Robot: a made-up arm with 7 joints.
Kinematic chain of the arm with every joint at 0, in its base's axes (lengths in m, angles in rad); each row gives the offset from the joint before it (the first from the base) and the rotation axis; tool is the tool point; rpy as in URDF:
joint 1: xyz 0 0 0.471 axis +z
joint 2: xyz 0 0 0 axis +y
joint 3: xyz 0 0 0.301 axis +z
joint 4: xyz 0.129 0 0 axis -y
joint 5: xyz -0.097 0 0.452 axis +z
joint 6: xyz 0 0 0 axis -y
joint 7: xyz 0.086 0 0 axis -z
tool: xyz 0 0 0 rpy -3.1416 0 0
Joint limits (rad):
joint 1: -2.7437..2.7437
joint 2: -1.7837..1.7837
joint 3: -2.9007..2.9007
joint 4: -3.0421..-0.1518
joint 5: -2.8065..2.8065
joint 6: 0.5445..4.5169
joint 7: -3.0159..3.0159
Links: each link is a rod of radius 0.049 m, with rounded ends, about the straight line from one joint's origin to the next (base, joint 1, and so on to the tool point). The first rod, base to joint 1, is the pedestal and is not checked.
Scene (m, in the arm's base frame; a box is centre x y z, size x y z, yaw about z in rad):
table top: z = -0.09
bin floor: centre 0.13 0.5 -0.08 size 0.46 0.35 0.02 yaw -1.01
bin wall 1: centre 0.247 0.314 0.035 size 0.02 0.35 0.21 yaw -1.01
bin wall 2: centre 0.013 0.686 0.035 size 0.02 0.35 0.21 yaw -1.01
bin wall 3: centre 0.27 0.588 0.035 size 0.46 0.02 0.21 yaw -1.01
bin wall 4: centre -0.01 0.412 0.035 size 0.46 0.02 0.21 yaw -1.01
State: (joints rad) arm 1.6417 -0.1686 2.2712 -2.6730 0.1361 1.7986 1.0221
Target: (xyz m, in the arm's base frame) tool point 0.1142 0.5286 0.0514
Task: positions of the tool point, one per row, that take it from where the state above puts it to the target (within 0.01 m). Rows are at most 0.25 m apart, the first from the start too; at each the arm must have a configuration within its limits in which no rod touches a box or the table.
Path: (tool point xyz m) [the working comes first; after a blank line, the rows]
Joints at the target: 0.7792 1.0339 0.4714 -2.0320 0.1972 1.8935 1.0221
Straight joint move there: touches bin wall 2, bin wall 4.

1: -0.4636 -0.1516 0.3442
2: -0.5059 0.0488 0.3759
3: -0.4558 0.2572 0.3866
4: -0.3175 0.4299 0.3745
5: -0.1147 0.5283 0.3421
6: 0.1142 0.5286 0.2960
7: 0.1203 0.5445 0.2254
8: 0.1214 0.5454 0.1426
9: 0.1142 0.5286 0.0514

